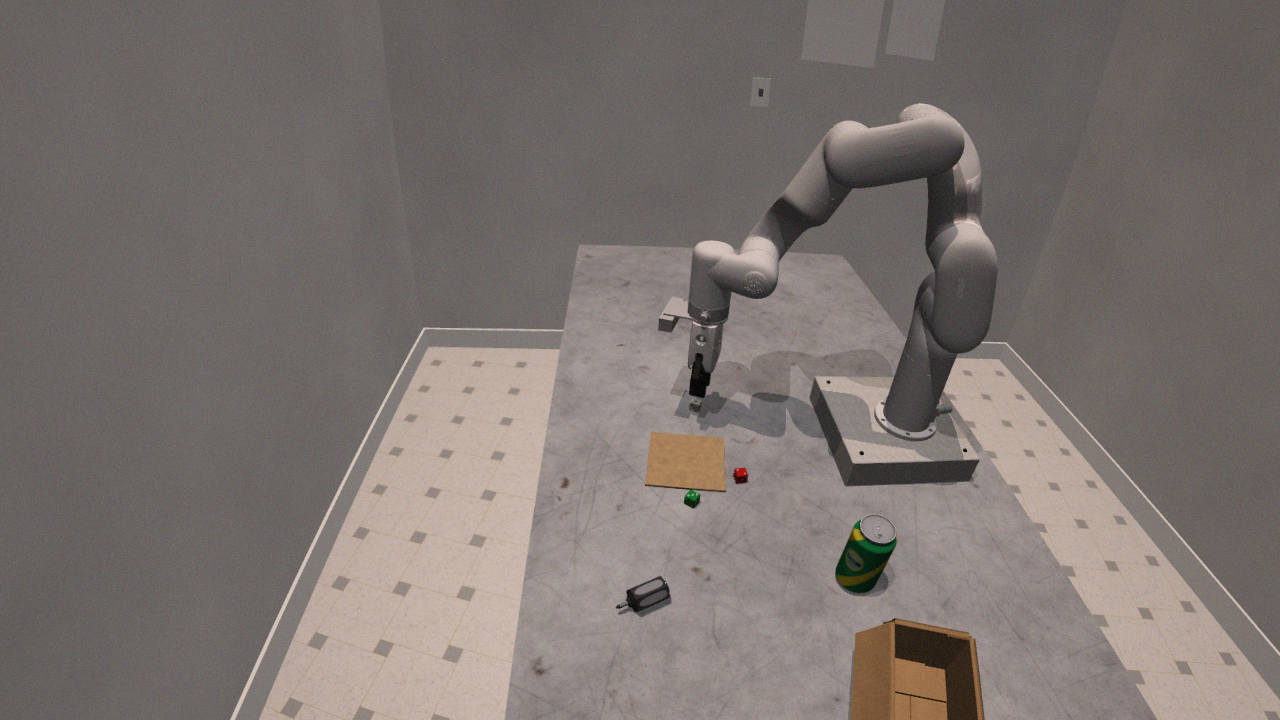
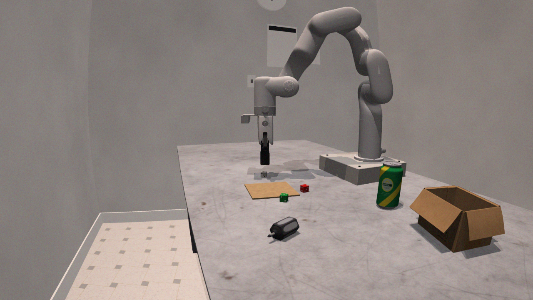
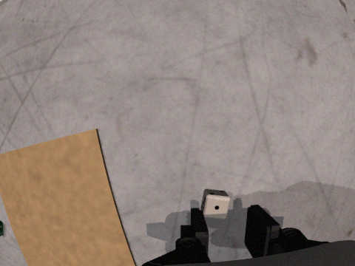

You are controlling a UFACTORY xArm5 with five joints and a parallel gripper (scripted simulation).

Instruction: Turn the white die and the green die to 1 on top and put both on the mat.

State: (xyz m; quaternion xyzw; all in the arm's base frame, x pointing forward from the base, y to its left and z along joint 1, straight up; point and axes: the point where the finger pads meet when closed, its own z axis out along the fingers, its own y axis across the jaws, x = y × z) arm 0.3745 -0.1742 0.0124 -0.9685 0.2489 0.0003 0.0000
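The white die is 60 mm below my hand. The rest, counted from my hand: tan mat (60 mm ahead, 140 mm to the left, 70 mm below); then green die (80 mm ahead, 240 mm to the left, 60 mm below); then red die (20 mm behind, 210 mm to the left, 60 mm below).
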